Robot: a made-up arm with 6 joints.
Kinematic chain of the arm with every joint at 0, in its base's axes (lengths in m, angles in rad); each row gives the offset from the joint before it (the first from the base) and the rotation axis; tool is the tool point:
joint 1: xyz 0 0 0.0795 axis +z
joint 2: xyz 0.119 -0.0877 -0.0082 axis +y
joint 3: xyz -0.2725 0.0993 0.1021 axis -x
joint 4: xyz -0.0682 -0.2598 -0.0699 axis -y
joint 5: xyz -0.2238 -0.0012 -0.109 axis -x
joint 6: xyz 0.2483 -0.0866 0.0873 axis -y
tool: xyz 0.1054 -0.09 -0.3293
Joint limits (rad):
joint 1: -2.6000..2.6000
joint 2: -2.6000..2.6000
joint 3: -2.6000..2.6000
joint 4: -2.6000..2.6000
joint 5: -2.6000..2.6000
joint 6: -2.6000..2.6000
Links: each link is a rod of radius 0.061 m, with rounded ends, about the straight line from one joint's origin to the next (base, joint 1, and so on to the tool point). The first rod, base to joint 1, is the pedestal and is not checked.
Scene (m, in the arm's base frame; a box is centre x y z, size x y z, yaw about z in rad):
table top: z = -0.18
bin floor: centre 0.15 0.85 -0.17 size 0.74 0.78 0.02 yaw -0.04
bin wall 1: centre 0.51 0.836 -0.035 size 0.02 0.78 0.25 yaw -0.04
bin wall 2: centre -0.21 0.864 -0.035 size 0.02 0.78 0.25 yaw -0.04
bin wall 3: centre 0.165 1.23 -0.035 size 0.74 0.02 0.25 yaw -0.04
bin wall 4: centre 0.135 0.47 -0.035 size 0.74 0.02 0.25 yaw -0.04
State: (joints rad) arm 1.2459 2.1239 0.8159 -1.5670 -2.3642 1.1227
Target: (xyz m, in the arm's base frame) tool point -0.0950 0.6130 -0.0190
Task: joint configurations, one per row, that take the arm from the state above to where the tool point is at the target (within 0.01 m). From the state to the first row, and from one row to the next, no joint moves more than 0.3 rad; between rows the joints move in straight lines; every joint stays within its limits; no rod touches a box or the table.
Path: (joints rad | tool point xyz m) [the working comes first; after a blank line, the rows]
Joints at the target: 0.9599 2.6000 -2.0993 -0.8516 -2.6000 0.8639
Straight joint move there: touches bin wall 2.

1: 1.1957 2.1410 0.5455 -1.5180 -2.3785 1.1065 | 0.4267 0.1132 0.6649
2: 1.1454 2.1581 0.2752 -1.4690 -2.3929 1.0903 | 0.3084 0.0544 0.6964
3: 1.0952 2.1752 0.0048 -1.4200 -2.4072 1.0742 | 0.1756 0.0439 0.7123
4: 1.0449 2.1923 -0.2656 -1.3710 -2.4215 1.0580 | 0.0462 0.0814 0.7077
5: 0.9947 2.2094 -0.5360 -1.3221 -2.4358 1.0418 | -0.0629 0.1605 0.6795
6: 0.9445 2.2265 -0.8063 -1.2731 -2.4502 1.0256 | -0.1378 0.2693 0.6270
7: 0.8942 2.2436 -1.0767 -1.2241 -2.4645 1.0094 | -0.1695 0.3924 0.5517
8: 0.8440 2.2607 -1.3471 -1.1751 -2.4788 0.9933 | -0.1544 0.5125 0.4574
9: 0.7937 2.2777 -1.6175 -1.1261 -2.4932 0.9771 | -0.0950 0.6130 0.3499
10: 0.8768 2.4389 -1.8584 -0.9888 -2.5466 0.9205 | -0.0915 0.6478 0.1607
11: 0.9599 2.6000 -2.0993 -0.8516 -2.6000 0.8639 | -0.0950 0.6130 -0.0190

